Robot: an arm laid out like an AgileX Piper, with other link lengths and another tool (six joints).
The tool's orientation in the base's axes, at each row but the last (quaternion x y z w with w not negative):
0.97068, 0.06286, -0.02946, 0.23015
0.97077, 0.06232, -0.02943, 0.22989
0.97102, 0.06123, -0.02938, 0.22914
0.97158, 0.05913, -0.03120, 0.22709
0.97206, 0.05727, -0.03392, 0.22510
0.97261, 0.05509, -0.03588, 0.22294
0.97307, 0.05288, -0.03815, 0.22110
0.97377, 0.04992, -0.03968, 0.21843
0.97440, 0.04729, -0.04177, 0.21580
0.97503, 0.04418, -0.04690, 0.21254
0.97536, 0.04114, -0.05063, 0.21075
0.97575, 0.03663, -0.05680, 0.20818
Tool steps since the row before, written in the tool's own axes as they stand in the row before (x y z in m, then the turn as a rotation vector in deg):
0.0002, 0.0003, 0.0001, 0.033, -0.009, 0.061
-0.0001, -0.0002, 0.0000, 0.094, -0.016, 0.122
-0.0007, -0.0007, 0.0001, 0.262, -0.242, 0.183
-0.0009, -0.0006, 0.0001, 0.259, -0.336, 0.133
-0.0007, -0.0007, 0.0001, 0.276, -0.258, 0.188
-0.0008, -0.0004, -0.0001, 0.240, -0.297, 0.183
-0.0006, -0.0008, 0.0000, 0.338, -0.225, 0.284
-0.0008, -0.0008, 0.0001, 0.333, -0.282, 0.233
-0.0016, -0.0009, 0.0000, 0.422, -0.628, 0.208
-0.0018, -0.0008, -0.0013, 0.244, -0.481, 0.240
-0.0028, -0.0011, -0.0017, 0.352, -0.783, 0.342
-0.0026, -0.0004, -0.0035, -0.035, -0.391, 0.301
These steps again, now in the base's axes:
0.0002, -0.0003, 0.0000, 0.030, -0.016, -0.061
-0.0001, 0.0002, -0.0001, 0.087, -0.031, -0.124
-0.0008, 0.0005, -0.0003, 0.222, 0.160, -0.293
-0.0010, 0.0004, -0.0003, 0.209, 0.266, -0.289
-0.0008, 0.0005, -0.0003, 0.233, 0.174, -0.306
-0.0008, 0.0003, 0.0000, 0.193, 0.207, -0.315
-0.0007, 0.0007, -0.0003, 0.294, 0.107, -0.384
-0.0009, 0.0006, -0.0003, 0.285, 0.180, -0.362
-0.0017, 0.0007, -0.0002, 0.337, 0.510, -0.492
-0.0018, 0.0011, 0.0010, 0.174, 0.351, -0.442
-0.0027, 0.0015, 0.0014, 0.242, 0.590, -0.669
-0.0023, 0.0017, 0.0033, -0.101, 0.231, -0.426

